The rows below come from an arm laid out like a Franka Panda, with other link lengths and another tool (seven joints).
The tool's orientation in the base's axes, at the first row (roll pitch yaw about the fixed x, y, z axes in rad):
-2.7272, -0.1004, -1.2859
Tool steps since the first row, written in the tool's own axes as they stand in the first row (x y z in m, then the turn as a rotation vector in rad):
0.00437, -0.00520, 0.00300, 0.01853, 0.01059, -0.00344
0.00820, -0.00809, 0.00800, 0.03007, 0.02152, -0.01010
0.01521, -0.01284, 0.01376, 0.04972, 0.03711, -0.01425
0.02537, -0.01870, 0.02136, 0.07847, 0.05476, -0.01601
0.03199, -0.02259, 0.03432, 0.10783, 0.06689, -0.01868
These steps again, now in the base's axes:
0.00697, -0.00256, -0.00021, -0.00542, -0.02091, 0.00075
0.01261, -0.00523, -0.00322, -0.01441, -0.03534, 0.00359
0.02106, -0.01038, -0.00586, -0.02415, -0.05882, 0.00310
0.03211, -0.01815, -0.00942, -0.03214, -0.09154, 0.00051
0.04268, -0.02300, -0.01900, -0.03555, -0.12323, 0.00102

